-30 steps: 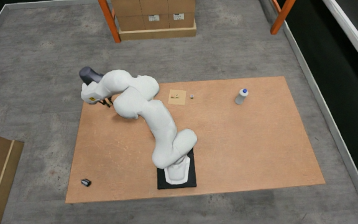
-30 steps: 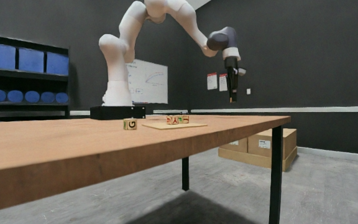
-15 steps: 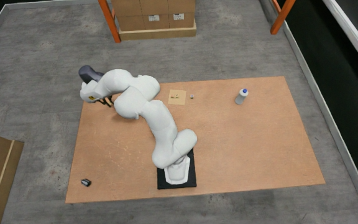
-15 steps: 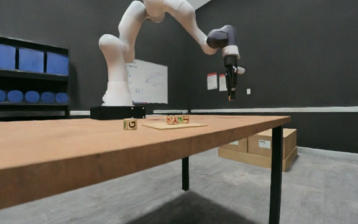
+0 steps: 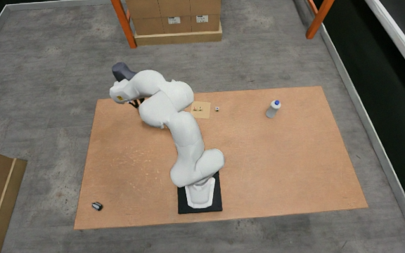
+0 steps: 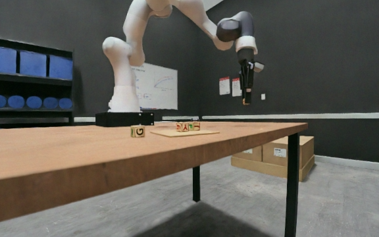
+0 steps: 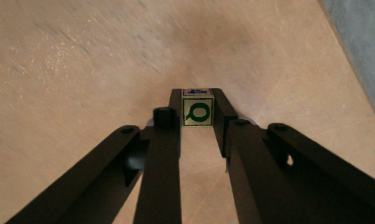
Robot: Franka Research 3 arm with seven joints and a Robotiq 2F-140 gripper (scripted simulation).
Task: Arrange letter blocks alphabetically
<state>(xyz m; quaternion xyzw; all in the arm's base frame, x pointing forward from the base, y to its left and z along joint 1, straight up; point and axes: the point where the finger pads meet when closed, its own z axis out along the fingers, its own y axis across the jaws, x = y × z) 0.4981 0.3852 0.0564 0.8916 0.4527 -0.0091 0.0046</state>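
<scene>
Right now the pale yellow mat is 40 mm ahead of my hand, 400 mm to the right of it and 130 mm below it. Also, from my hand: block (20 mm below); white bottle (20 mm behind, 910 mm to the right, 50 mm below); black object (620 mm behind, 250 mm to the left, 120 mm below).
</scene>
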